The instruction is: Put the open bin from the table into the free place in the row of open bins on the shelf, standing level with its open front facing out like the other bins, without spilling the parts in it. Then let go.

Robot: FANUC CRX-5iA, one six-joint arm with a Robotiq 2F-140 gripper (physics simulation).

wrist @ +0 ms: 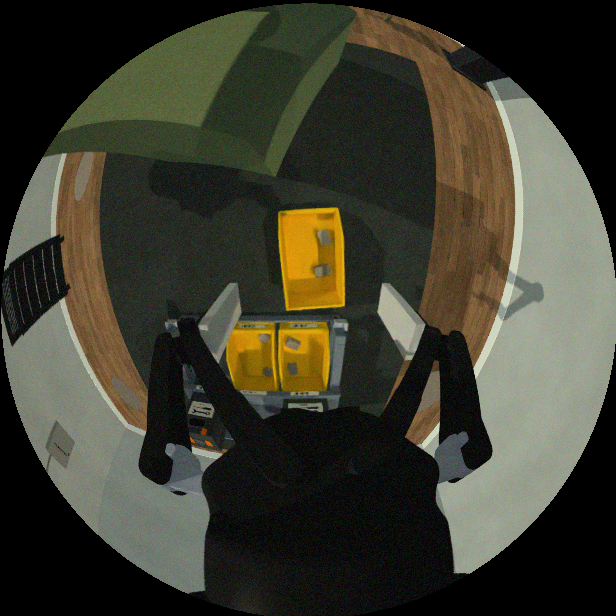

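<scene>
The yellow open bin (312, 258) stands on the dark mat with two small grey parts inside it. It lies below and just beyond my gripper (310, 318), which is open wide and empty, its two pale pads either side of the bin's near end and apart from it. Nearer the camera is the grey shelf (270, 396), holding two yellow bins side by side (252, 356) (303, 356), each with grey parts. My left finger hides the shelf's left part, so I cannot see the free place clearly.
A large green box-like shape (218, 97) fills the far side. The dark mat (172, 247) lies on a wooden table top (476, 229) ringed by pale floor. A black grille (31, 287) is at the left, a tripod-like stand (520, 295) at the right.
</scene>
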